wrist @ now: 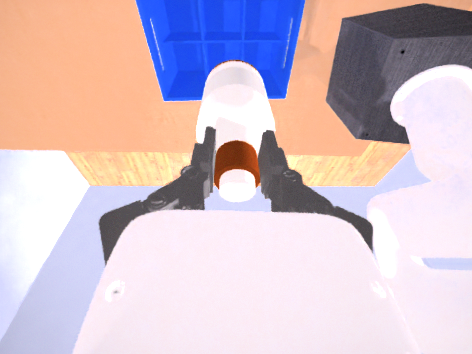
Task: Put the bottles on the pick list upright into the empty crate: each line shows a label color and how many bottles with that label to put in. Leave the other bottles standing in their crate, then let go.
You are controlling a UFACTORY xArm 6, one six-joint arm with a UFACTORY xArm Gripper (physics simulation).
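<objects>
I see a white bottle (234, 101), and it is 160 mm from the lens.
</objects>
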